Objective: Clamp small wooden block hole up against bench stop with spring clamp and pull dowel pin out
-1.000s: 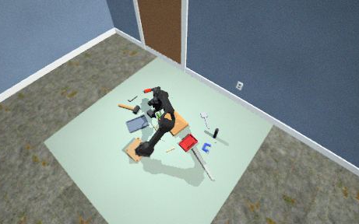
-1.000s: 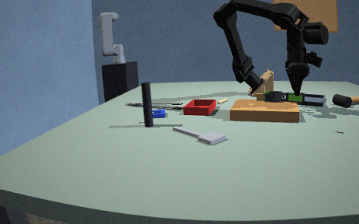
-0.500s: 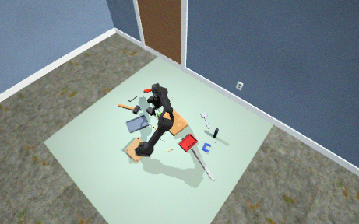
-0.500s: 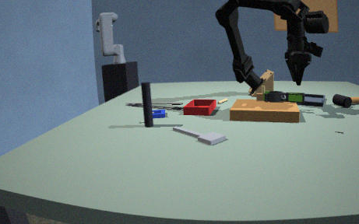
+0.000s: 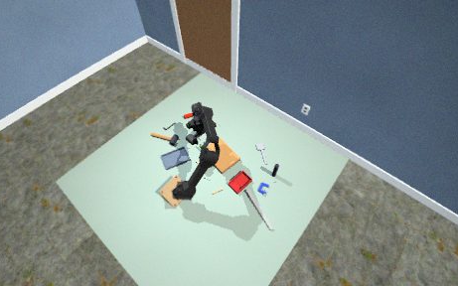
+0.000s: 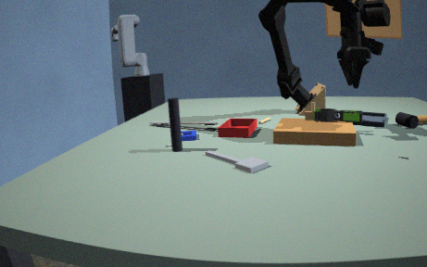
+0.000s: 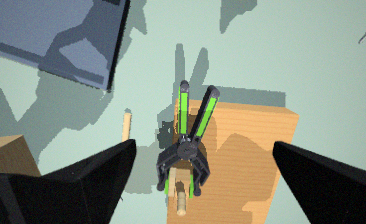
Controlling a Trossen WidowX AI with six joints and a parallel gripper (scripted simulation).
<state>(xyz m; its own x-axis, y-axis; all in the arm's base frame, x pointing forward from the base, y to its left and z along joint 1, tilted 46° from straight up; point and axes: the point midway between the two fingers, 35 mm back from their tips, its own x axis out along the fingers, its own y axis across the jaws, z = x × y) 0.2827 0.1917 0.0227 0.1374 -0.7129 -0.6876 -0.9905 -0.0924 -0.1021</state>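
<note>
The dowel pin is 110 mm to the right of my hand, 110 mm below it and 10 mm behind it. The rest, counted from my hand: wooden board (150 mm below, 100 mm to the right, 40 mm ahead); blue-grey tray (170 mm behind, 150 mm below, 90 mm to the left); small wooden block (120 mm below, 110 mm to the right, 20 mm behind).
</note>
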